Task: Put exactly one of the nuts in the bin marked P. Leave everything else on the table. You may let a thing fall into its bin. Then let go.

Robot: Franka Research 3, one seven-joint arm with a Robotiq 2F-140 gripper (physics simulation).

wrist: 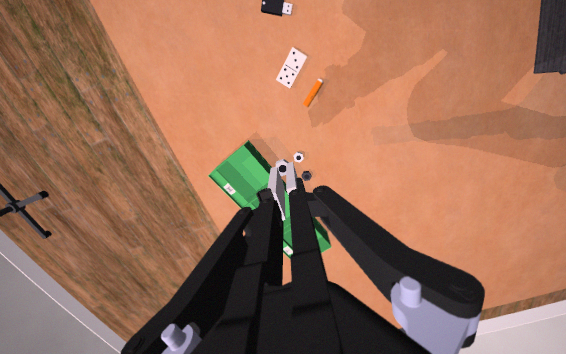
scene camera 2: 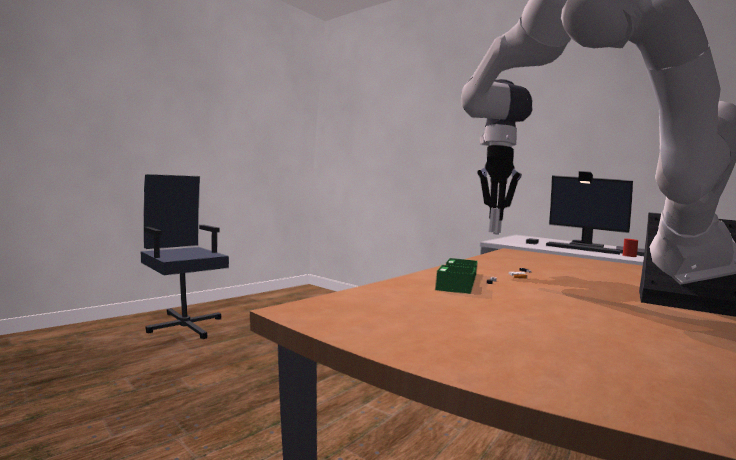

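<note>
My gripper point(scene camera 2: 495, 223) point(wrist: 285, 175) is shut on a silver nut point(wrist: 281, 163), high above the table and the bins. In the wrist view the nut shows between the fingertips, beside the inner edge of one green bin point(scene camera 2: 462, 262) point(wrist: 241, 171). A second green bin point(scene camera 2: 454, 279) point(wrist: 324, 241) stands next to it, partly hidden by the fingers in the wrist view. Both bins have small white labels, too small to read. A smaller silver nut point(wrist: 298, 157) and a dark nut point(wrist: 306, 175) lie on the table beside the bins.
A white domino point(wrist: 291, 67), an orange stick point(scene camera 2: 520, 276) point(wrist: 313, 92) and a black USB stick point(scene camera 2: 524, 269) point(wrist: 273, 7) lie farther along the wooden table point(scene camera 2: 379, 314). A monitor point(scene camera 2: 590, 203) and a red cup point(scene camera 2: 630, 247) stand on a desk behind.
</note>
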